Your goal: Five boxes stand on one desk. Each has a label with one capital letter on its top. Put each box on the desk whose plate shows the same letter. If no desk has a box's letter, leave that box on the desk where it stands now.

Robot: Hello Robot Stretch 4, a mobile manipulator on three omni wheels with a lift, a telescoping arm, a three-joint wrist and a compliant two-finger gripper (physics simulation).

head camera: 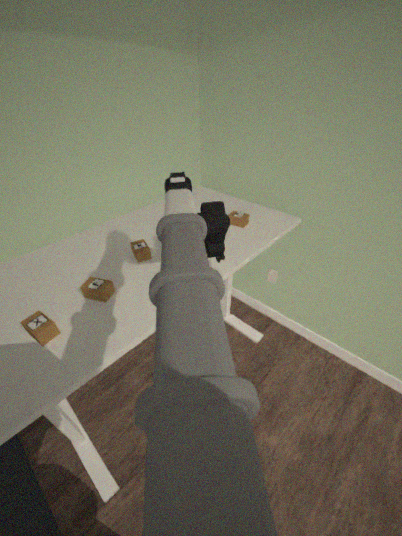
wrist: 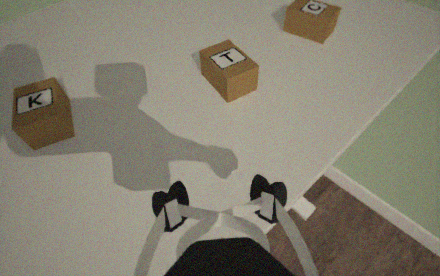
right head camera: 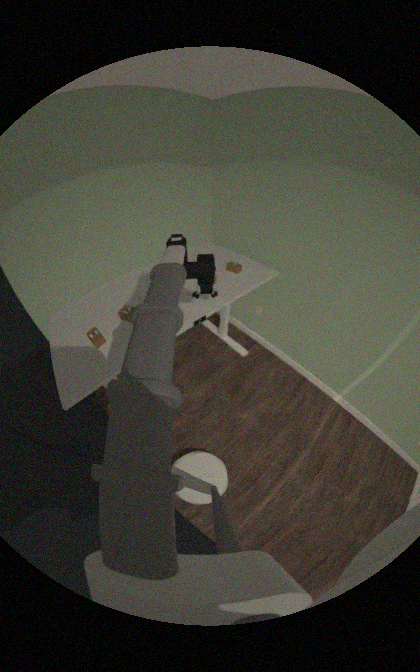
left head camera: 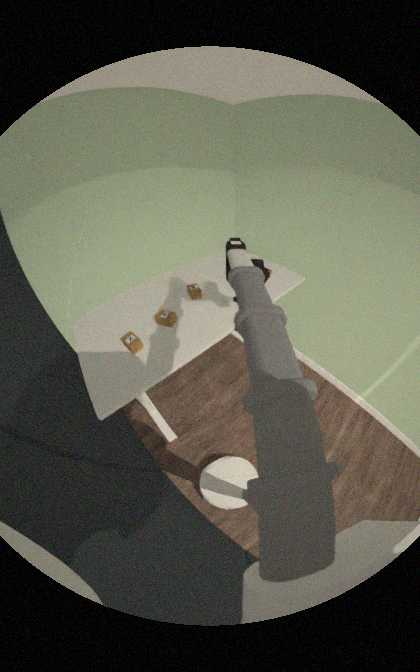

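My gripper is open and empty above the white desk, near its front edge. In the wrist view, the brown T box stands ahead of the fingers, the K box left, and the C box farther right. The X box stands at the desk's other end. Beside it is a box whose letter is unclear. The arm hides the T box in the head view.
Green walls meet in a corner behind the desk. A desk leg reaches the wooden floor. A round white disc lies near the base. A dark surface fills the left side.
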